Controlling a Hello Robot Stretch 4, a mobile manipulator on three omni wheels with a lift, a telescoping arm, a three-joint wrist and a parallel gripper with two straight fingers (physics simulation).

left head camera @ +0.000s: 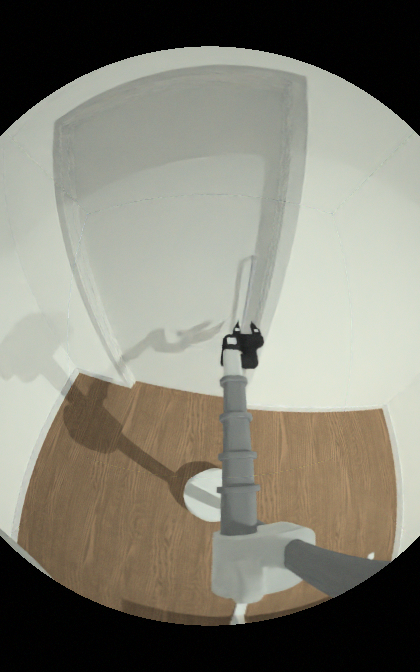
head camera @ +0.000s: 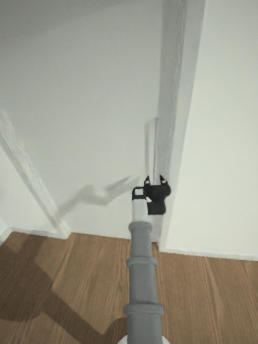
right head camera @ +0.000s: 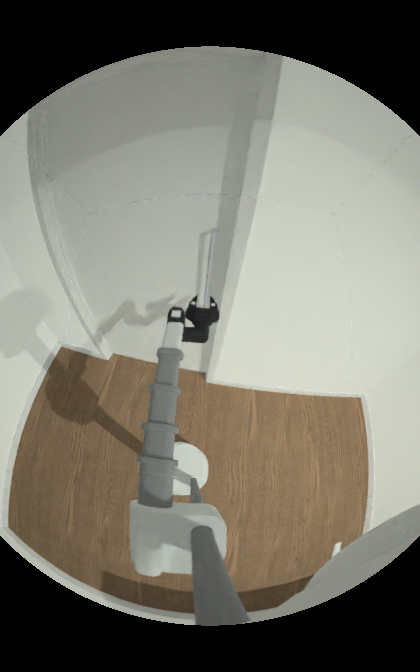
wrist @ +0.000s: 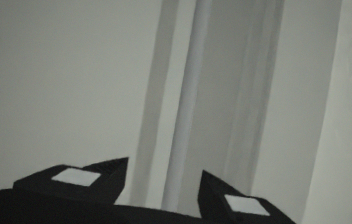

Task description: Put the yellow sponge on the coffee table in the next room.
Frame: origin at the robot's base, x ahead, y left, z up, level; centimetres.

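Seen in the pictures: gripper, fingertip midpoint: (head camera: 154,176) (wrist: 163,178).
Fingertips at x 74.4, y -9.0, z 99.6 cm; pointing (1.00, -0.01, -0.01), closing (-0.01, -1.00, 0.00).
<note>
A point is followed by its place in that frame.
The yellow sponge and the coffee table do not show in these views. A pale closed door (head camera: 90,140) {y 28.9, x 94.0, z 114.5 cm} (left head camera: 165,250) (right head camera: 140,225) (wrist: 75,75) {y 7.2, x 91.1, z 107.6 cm} fills much of the view, with a long upright bar handle (head camera: 155,145) {y -10.0, x 82.2, z 114.9 cm} (left head camera: 249,290) (right head camera: 212,265) (wrist: 187,95) {y -10.3, x 81.9, z 106.9 cm} near its right edge. My gripper (head camera: 155,177) {y -9.0, x 74.4, z 99.6 cm} (left head camera: 246,325) (right head camera: 205,300) (wrist: 163,178) {y -9.0, x 74.4, z 99.6 cm} is open and holds nothing, at the lower part of the handle. In the wrist view the bar passes through the gap between the fingertips; whether it lies between the fingers or just beyond them I cannot tell. The handle's lower end is hidden.
The door frame's right post (left head camera: 295,175) (wrist: 305,100) {y -21.8, x 77.9, z 108.2 cm} and a white wall (head camera: 225,150) {y -45.3, x 76.1, z 113.5 cm} (left head camera: 325,325) (right head camera: 300,300) stand right of the handle. My arm (head camera: 142,280) {y 0.0, x 21.2, z 110.8 cm} (left head camera: 237,445) (right head camera: 159,445) is extended over the wooden floor (head camera: 215,300) {y -59.3, x 37.5, z -2.7 cm} (left head camera: 310,475) (right head camera: 280,450). Walls close in on both sides.
</note>
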